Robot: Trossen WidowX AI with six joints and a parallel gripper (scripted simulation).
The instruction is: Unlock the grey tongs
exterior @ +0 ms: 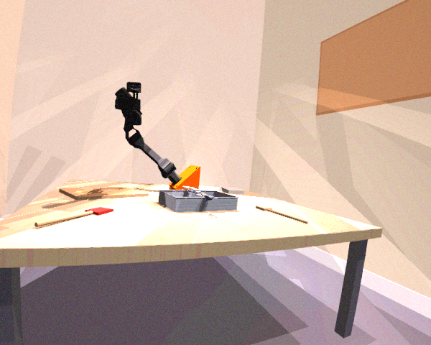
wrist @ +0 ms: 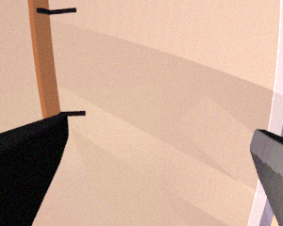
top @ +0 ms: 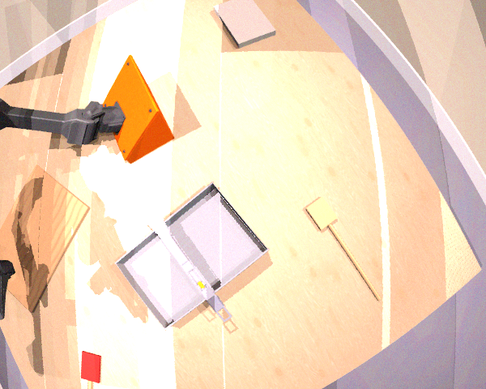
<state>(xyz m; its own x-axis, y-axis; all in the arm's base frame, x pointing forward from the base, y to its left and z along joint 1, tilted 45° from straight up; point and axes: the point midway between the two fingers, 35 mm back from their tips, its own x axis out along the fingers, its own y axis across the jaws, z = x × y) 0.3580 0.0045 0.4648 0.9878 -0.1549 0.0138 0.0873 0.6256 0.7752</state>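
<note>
The yellow lock piece is 36 cm below my gripper tip, 30 cm to the left of it and 10 cm ahead of it. Also, from my gripper tip: grey roasting tin: 40 cm below, 31 cm to the left, 3 cm ahead; then wooden board: 42 cm below, 26 cm behind, 8 cm to the right; then red-headed spatula: 42 cm below, 19 cm ahead, 15 cm to the right.
</note>
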